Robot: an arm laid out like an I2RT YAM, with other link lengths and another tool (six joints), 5 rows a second.
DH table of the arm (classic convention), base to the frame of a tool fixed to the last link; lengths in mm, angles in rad. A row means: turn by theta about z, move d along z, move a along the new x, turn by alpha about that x. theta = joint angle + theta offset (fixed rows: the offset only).
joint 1: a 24; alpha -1.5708; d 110.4; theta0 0
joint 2: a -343.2; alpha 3.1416; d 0; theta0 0
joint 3: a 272.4; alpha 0; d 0; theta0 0.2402
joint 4: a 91; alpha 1.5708; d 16.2; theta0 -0.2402
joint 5: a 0; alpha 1.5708; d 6.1; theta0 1.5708
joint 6: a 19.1; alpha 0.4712; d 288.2; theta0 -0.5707
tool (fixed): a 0; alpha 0; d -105.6; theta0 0
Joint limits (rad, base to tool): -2.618..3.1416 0..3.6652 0..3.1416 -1.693..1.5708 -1.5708..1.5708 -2.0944..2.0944
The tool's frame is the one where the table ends.
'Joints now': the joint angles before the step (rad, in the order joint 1, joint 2, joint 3, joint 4, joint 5, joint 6). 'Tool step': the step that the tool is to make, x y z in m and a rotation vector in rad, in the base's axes. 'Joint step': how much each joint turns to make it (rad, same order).
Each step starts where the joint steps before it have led.
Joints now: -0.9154, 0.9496, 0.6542, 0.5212, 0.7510, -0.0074
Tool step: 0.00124, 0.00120, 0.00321, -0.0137, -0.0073, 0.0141
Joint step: 0.0003, -0.0086, -0.0035, 0.0096, -0.0140, 0.0009
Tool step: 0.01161, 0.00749, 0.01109, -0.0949, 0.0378, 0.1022
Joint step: 0.0001, -0.0430, -0.0754, 0.1288, -0.1229, -0.0706
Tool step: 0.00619, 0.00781, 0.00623, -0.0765, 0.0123, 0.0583
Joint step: 0.0007, -0.0236, -0.0622, 0.1123, -0.0742, -0.0376
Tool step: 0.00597, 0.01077, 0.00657, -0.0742, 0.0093, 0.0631
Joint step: -0.0001, -0.0309, -0.0555, 0.0890, -0.0796, -0.0234
